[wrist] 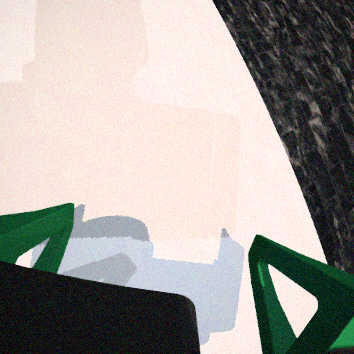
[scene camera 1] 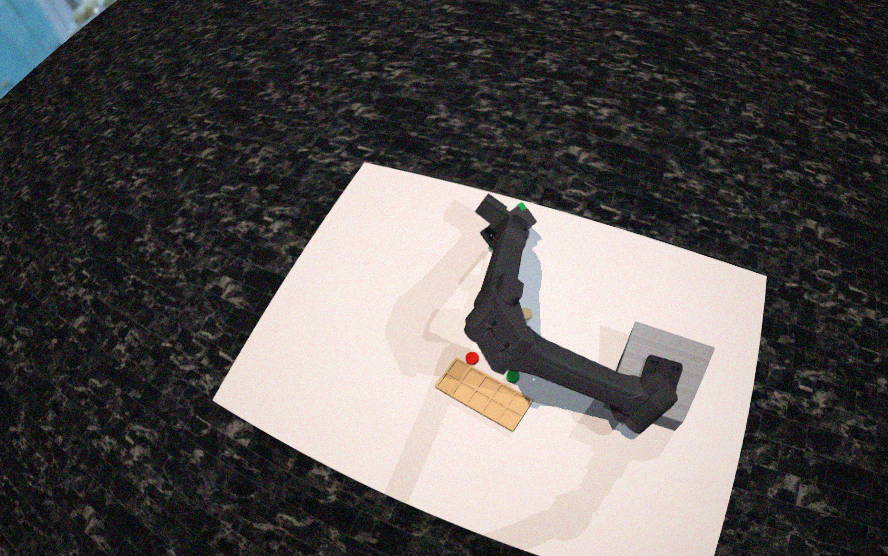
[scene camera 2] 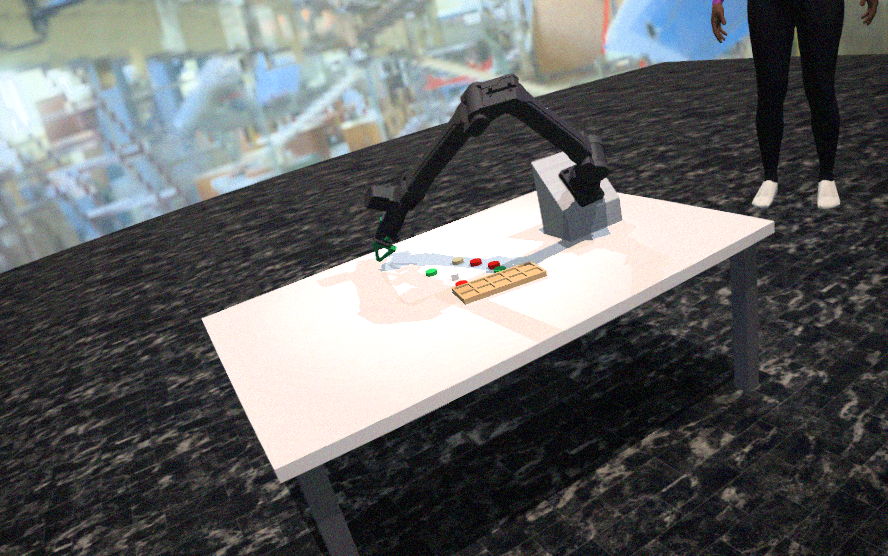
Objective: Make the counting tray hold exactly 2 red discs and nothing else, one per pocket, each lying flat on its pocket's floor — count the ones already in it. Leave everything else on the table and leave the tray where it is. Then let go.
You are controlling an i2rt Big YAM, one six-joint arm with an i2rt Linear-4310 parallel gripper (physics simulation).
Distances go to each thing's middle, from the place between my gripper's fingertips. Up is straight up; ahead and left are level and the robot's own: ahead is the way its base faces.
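Tan counting tray point(scene camera 1: 475, 389): 12 cm behind my hand, 46 cm to the left of it, 3 cm below it.
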